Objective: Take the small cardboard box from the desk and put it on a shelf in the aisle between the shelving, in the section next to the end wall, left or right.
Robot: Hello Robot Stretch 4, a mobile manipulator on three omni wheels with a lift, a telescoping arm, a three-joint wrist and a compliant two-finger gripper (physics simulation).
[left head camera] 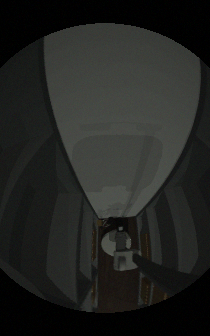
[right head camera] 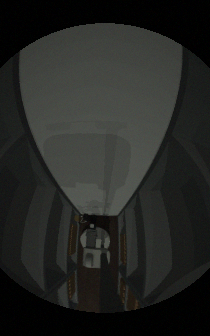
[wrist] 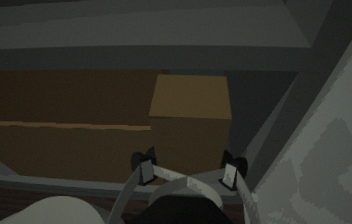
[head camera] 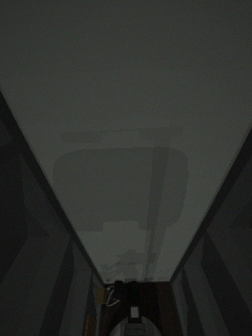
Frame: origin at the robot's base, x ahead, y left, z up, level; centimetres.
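Where they show: gripper, between the fingertips: (wrist: 188, 161).
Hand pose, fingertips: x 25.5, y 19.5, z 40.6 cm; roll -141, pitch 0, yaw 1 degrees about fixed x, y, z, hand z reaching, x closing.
Observation:
After its pixels a point has its place.
The small cardboard box (head camera: 101, 295) @[z 51.0, x 25.1, y 19.1 cm] (wrist: 190, 96) @[z 50.9, x 25.5, y 19.9 cm] is at the far end of the aisle, on its left side, near the foot of the end wall (head camera: 120, 105) @[z 147.4, x 43.4, y 1.5 cm] (wrist: 305, 150) @[z 34.8, x 42.8, y 24.9 cm]. My gripper (wrist: 188, 161) @[z 40.6, x 25.5, y 19.5 cm] has its two fingertips against the box's opposite sides and is shut on it. In the wrist view the box's top and front face show, in front of a low shelf opening under a grey shelf board (wrist: 150, 57) @[z 49.1, x 20.9, y 27.2 cm]. Its lower part is partly hidden by the fingers, and I cannot tell whether it touches a shelf.
Large brown boxes (wrist: 65, 155) @[z 20.5, x -3.0, y 28.7 cm] stand in the low opening beside and behind the small box. A grey upright borders it on the right. Grey shelving stands left (head camera: 50, 270) @[z 96.4, x 24.8, y 30.7 cm] and right (head camera: 215, 270) @[z 50.7, x 36.2, y -52.8 cm] of the narrow aisle. My round base (left head camera: 107, 243) @[z 18.7, x -1.0, y 11.3 cm] stands on the wooden floor (left head camera: 111, 295).

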